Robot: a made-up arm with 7 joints. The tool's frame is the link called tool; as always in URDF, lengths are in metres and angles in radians. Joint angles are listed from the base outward.
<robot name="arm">
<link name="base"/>
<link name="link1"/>
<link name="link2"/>
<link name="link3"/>
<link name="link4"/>
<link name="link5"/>
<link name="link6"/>
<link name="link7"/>
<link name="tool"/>
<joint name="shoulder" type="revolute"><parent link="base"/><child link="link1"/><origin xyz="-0.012 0.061 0.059"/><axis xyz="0 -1 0"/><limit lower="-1.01" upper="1.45"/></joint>
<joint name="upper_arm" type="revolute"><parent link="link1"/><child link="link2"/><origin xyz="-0.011 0.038 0.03"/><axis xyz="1 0 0"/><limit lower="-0.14" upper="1.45"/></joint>
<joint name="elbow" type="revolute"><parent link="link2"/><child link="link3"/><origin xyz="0.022 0.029 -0.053"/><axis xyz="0 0 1"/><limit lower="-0.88" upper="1.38"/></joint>
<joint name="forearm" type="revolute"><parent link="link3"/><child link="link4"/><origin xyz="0.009 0.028 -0.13"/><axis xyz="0 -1 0"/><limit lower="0.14" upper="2.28"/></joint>
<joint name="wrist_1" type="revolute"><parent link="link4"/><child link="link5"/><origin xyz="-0.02 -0.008 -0.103"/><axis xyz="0 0 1"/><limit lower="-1.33" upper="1.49"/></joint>
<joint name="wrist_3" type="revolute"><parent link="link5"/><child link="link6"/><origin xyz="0.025 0.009 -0.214"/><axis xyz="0 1 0"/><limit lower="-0.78" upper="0.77"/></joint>
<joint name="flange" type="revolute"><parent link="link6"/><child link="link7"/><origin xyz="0.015 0.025 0.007"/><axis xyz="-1 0 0"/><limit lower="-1.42" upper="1.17"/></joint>
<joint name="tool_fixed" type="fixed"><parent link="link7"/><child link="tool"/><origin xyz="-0.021 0.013 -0.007" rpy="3.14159 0 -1.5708"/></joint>
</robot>
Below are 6 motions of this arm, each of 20 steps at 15 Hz.
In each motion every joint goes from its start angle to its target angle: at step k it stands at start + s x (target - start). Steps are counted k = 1, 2, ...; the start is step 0. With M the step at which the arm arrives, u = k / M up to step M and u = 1 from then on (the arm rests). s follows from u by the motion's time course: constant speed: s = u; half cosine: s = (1 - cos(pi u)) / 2; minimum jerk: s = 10 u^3 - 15 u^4 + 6 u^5.
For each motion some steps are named. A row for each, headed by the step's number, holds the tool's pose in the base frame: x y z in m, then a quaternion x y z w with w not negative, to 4 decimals.
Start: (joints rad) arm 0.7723 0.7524 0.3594 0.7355 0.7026 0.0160 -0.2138
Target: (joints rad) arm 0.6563 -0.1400 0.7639 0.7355 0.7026 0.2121 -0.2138
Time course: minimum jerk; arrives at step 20
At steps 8, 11, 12, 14, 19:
8: 0.2866 0.4588 -0.0497 -0.7689 0.0360 -0.4349 0.4672
11: 0.3178 0.3862 -0.1277 -0.8273 0.0276 -0.4548 0.3287
12: 0.3245 0.3587 -0.1512 -0.8432 0.0246 -0.4572 0.2817
14: 0.3319 0.3072 -0.1886 -0.8669 0.0189 -0.4567 0.1991
19: 0.3337 0.2482 -0.2230 -0.8861 0.0123 -0.4499 0.1107

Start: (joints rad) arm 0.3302 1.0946 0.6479 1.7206 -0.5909 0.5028 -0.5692
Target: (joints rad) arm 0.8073 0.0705 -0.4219 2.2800 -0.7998 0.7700 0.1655
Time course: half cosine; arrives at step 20
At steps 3, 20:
3: 0.1486 0.3073 0.3152 -0.2208 0.0233 0.2369 0.9458
20: 0.1017 0.0655 0.2780 -0.1486 0.3390 -0.4159 0.8307

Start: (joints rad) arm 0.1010 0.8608 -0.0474 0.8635 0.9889 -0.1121 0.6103
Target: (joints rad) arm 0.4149 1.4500 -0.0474 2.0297 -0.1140 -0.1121 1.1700
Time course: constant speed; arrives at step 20
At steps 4, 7, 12, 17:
4: 0.2977 0.4413 0.0018 -0.3853 0.6589 -0.5061 0.4015
7: 0.3167 0.4012 0.0792 -0.2398 0.7448 -0.4689 0.4097
12: 0.3127 0.3104 0.1867 -0.0074 0.8463 -0.3393 0.4106
17: 0.2728 0.2048 0.2519 0.1895 0.8864 -0.1437 0.3972

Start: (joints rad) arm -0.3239 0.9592 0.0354 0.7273 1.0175 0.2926 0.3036
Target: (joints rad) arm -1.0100 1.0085 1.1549 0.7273 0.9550 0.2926 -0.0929
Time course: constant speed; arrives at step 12
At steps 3, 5, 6, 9, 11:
3: 0.0846 0.5533 -0.1147 -0.8423 0.4231 -0.0682 0.3270
5: 0.0593 0.5692 -0.0883 -0.8473 0.3737 -0.0267 0.3764
6: 0.0470 0.5760 -0.0740 -0.8471 0.3488 -0.0058 0.4009
9: 0.0127 0.5909 -0.0269 -0.8357 0.2737 0.0551 0.4729
11: -0.0075 0.5960 0.0072 -0.8197 0.2235 0.0929 0.5192

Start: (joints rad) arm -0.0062 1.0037 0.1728 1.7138 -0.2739 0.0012 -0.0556
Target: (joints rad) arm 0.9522 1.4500 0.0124 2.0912 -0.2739 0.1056 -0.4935
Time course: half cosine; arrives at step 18
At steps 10, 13, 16, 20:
10: 0.1809 0.1911 0.3204 0.0970 0.2564 -0.0898 0.9575
13: 0.1084 0.1549 0.3514 0.1620 0.1102 -0.0663 0.9784
16: 0.0619 0.1330 0.3583 0.2005 0.0191 -0.0480 0.9783
20: 0.0527 0.1287 0.3586 0.2080 0.0009 -0.0440 0.9771

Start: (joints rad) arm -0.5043 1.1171 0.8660 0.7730 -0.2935 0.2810 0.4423
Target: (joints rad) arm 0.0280 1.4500 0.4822 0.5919 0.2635 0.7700 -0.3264
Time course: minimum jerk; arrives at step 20
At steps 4, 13, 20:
4: 0.1352 0.5716 0.0721 -0.5938 0.6293 0.2495 0.4350
13: 0.1325 0.5652 0.1762 -0.6798 0.3393 0.3346 0.5575
20: 0.1148 0.5620 0.2120 -0.7029 0.2394 0.3710 0.5576

